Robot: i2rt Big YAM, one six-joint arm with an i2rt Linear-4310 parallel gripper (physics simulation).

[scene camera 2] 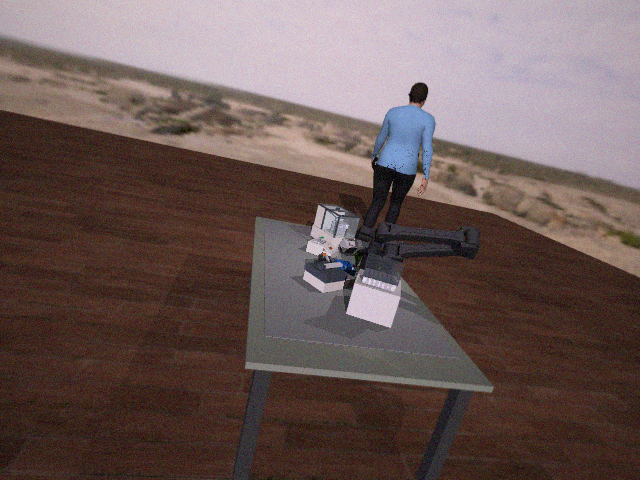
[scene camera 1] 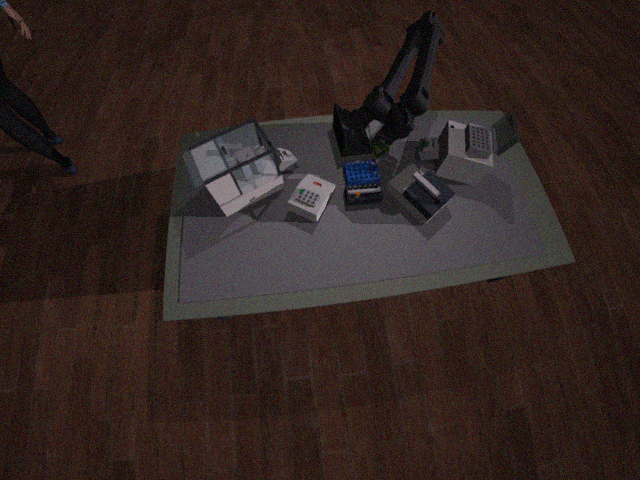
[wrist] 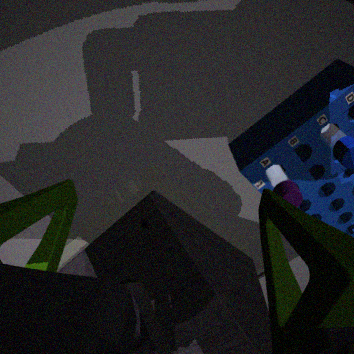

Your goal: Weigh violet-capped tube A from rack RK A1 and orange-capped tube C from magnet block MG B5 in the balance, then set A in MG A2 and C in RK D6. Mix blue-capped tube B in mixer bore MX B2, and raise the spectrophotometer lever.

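Places are measured from the arm's base along level axes (x right, y ahead, z up), in metres.
Pixels of known places: gripper, between the fingertips: (scene camera 1: 381,150) (wrist: 165,194); arm's base, origin of its link: (scene camera 1: 353,124).
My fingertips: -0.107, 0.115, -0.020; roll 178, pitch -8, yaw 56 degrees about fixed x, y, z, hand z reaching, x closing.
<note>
For each thing: its top centre in the pictures, then the offset to it from my fingertips, as dx, dy, dz. "spot": a spot on its surface instead.
- blue rack, centre of its top: (wrist: 343,189) (scene camera 1: 362,170) (scene camera 2: 345,264) +0.079, +0.087, -0.017
- violet-capped tube A, centre of its top: (wrist: 290,201) +0.037, +0.051, +0.008
- blue-capped tube, a spot on its surface: (wrist: 344,151) spot: +0.025, +0.085, +0.007
- orange cap, centre of its top: (scene camera 1: 357,193) (scene camera 2: 324,253) +0.107, +0.201, +0.010
- white keypad unit, centre of its top: (scene camera 1: 312,190) (scene camera 2: 324,242) +0.266, +0.199, +0.023
- dark-topped box with a white bar, centre of its top: (scene camera 1: 425,181) (scene camera 2: 333,263) -0.129, +0.174, +0.055
My gripper (scene camera 1: 379,146) (scene camera 2: 357,258) (wrist: 165,194) is open with nothing between its fingers, low beside the blue rack (scene camera 1: 361,173) (wrist: 286,159). In the wrist view the right fingertip overlaps the rack's near corner, close to violet-capped tube A (wrist: 290,194), which stands at A1. A blue-capped tube (wrist: 344,151) stands in the rack near column C. An orange cap (scene camera 1: 357,194) (scene camera 2: 324,255) shows on the dark block in front of the rack. The glass-walled balance (scene camera 1: 227,193) (scene camera 2: 336,222) stands at the left. Which device is the mixer or spectrophotometer is unclear.
A white keypad unit (scene camera 1: 311,196) stands between balance and rack. A dark-topped box with a white bar (scene camera 1: 426,186) (scene camera 2: 324,279) is right of the rack. A white device with a grid of holes (scene camera 1: 454,144) (scene camera 2: 373,304) stands far right. A person (scene camera 2: 404,139) stands beyond the table.
</note>
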